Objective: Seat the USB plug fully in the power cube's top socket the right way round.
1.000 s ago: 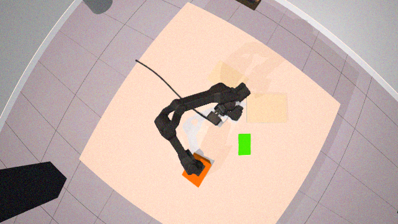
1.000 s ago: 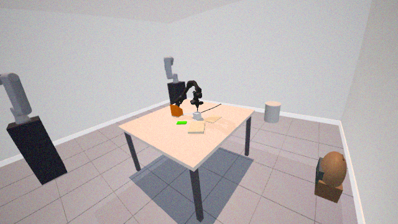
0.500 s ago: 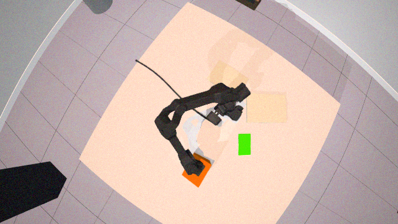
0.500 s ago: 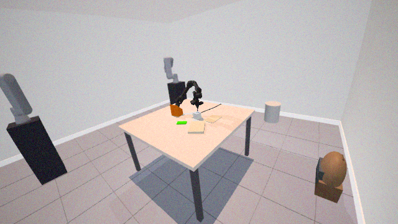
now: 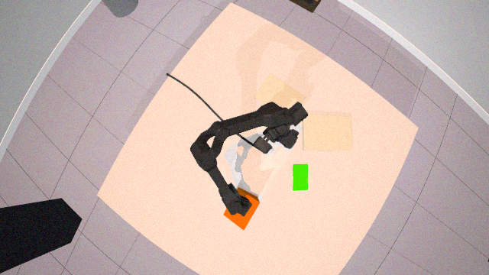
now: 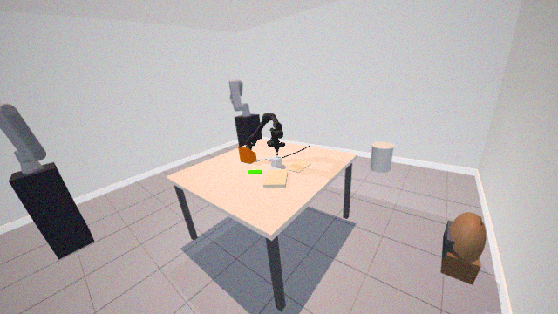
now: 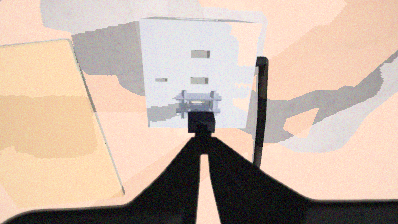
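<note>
The black USB plug is 2 cm below my gripper tip. Round my gripper tip: tan flat pad 19 cm ahead, 12 cm below, 5 cm to the left; then thick tan block 23 cm to the right, 17 cm ahead, 11 cm below; then green block 23 cm to the right, 12 cm below, 8 cm behind.
</note>
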